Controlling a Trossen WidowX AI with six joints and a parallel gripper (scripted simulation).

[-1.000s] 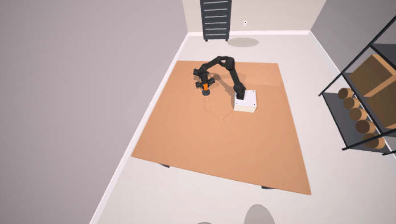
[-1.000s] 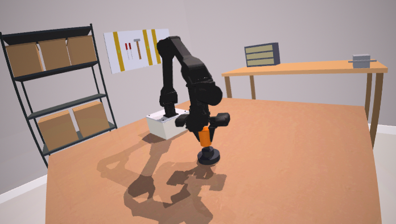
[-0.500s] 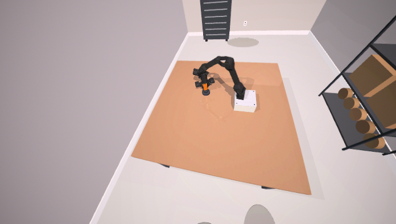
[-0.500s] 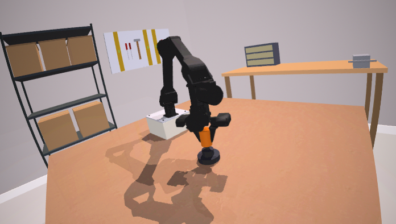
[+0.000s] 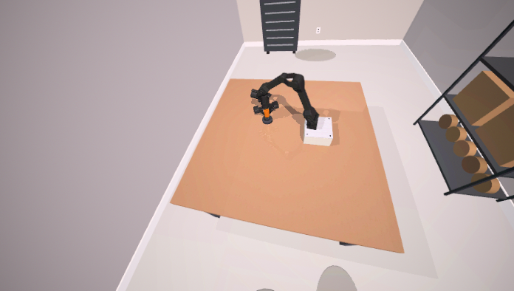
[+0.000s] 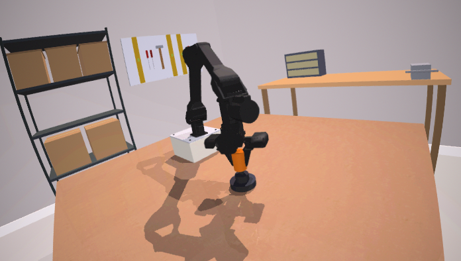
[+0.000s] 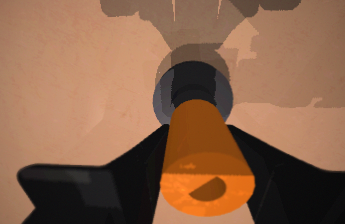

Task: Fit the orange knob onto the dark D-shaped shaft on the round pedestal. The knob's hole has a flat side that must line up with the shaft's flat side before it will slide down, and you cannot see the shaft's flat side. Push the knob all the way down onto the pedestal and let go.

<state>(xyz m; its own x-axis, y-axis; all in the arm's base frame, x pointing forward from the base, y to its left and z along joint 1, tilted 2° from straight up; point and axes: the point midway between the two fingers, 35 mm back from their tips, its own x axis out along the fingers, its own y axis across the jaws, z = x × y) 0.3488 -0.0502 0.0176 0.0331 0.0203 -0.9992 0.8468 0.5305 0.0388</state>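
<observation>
Now: gripper tip 20 mm below the orange knob. Round my gripper tip: dark round pedestal 40 mm below.
</observation>
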